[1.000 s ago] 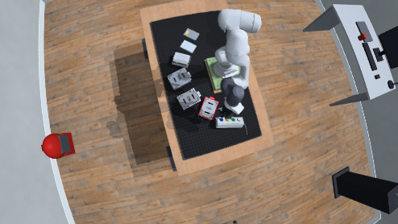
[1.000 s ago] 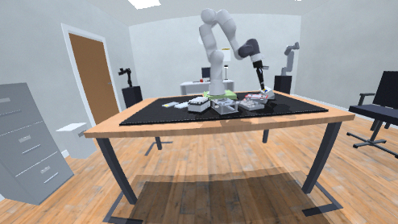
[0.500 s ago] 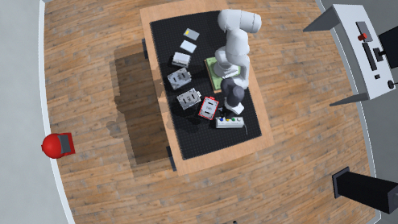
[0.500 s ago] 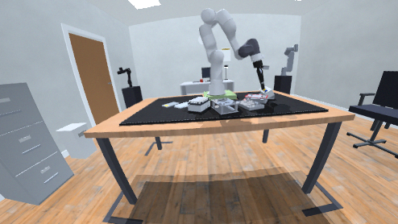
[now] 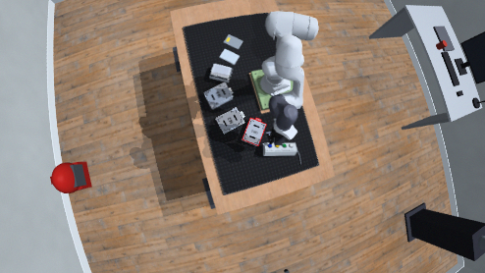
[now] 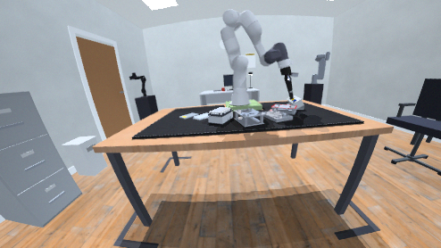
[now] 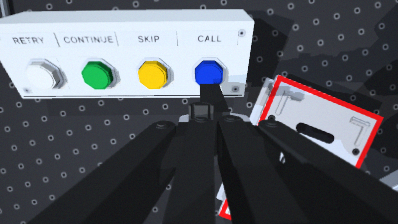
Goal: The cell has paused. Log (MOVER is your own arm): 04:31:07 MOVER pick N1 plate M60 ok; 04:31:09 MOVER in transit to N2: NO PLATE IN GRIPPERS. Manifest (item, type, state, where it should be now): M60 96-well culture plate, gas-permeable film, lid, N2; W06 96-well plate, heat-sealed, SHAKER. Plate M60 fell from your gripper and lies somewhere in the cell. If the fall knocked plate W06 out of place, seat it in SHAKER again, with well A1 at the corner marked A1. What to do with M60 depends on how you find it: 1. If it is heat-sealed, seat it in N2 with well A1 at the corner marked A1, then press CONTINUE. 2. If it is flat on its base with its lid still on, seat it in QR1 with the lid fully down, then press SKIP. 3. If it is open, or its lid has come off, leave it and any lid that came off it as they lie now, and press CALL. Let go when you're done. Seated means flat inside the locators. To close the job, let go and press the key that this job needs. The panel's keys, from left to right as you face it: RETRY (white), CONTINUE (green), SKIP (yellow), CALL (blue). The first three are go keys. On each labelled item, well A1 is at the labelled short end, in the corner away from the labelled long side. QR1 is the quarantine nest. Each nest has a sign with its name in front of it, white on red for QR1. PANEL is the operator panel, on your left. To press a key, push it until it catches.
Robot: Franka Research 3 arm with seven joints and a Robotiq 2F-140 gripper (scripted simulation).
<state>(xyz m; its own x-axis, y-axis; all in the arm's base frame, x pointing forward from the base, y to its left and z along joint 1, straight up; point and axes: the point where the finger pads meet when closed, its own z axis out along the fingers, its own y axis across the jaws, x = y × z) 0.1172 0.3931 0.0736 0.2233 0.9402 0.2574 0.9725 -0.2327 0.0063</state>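
The blue call key lies 1 cm ahead of my hand, 3 cm to the left of it and 4 cm below it. Also, from my hand: yellow skip key 4 cm behind, 4 cm to the left, 4 cm below; QR1 nest 8 cm ahead, 9 cm to the right, 7 cm below; green continue key 9 cm behind, 5 cm to the left, 4 cm below.
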